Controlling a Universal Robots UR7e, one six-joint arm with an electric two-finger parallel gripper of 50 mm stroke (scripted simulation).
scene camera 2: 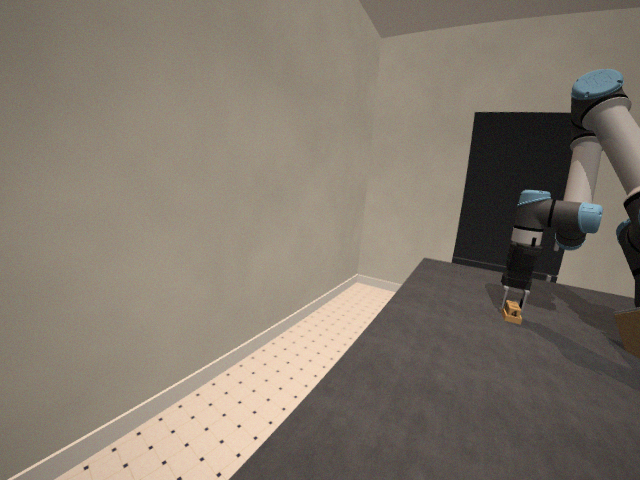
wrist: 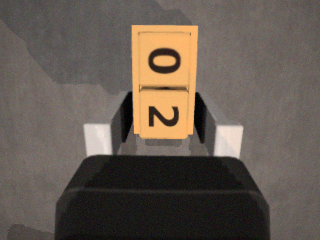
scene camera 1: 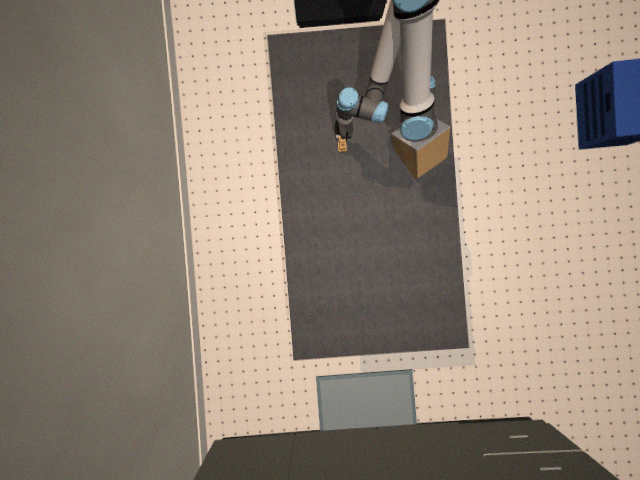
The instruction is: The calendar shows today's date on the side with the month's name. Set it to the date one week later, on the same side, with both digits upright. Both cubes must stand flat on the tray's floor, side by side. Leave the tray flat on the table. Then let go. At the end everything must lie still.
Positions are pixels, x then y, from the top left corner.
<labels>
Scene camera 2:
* my gripper: 511, 309
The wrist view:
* my gripper: 163, 107
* cube: 163, 111
</labels>
